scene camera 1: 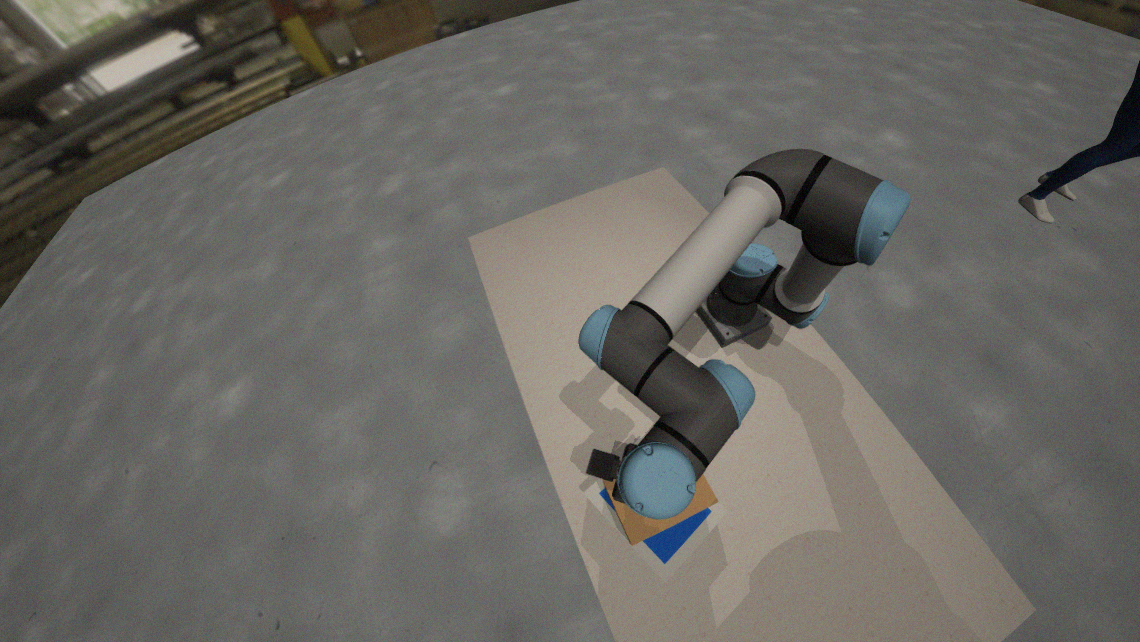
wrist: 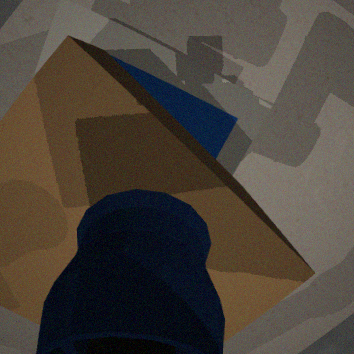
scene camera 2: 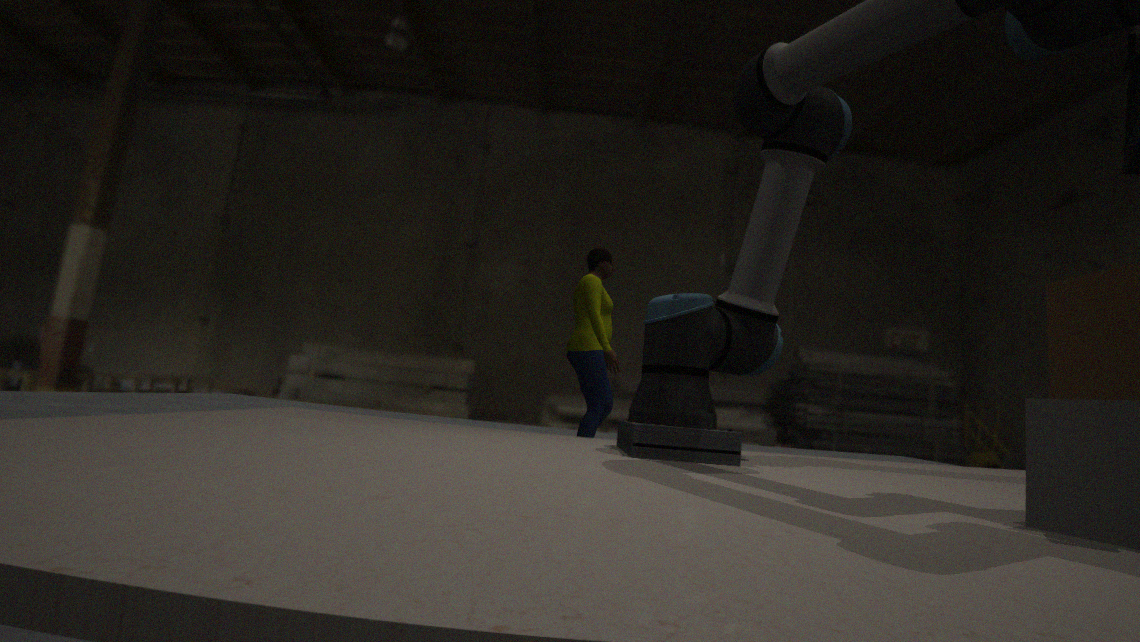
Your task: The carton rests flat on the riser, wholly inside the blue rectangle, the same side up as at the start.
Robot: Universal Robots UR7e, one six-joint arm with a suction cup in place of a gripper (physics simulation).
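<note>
The brown carton lies flat on the grey riser. It covers much of the blue rectangle and is turned a little against it. Blue shows along one side and as a sliver at the opposite corner. In scene camera 2 the carton is a dim orange block on the riser at the right edge. My suction cup hangs above the carton's top face, clear of it, with nothing on it. In scene camera 1 the arm's wrist hides the cup.
The riser stands on a beige mat on a grey floor. The arm's base is at the mat's far side. A person in a yellow top walks behind the base; the legs show in scene camera 1.
</note>
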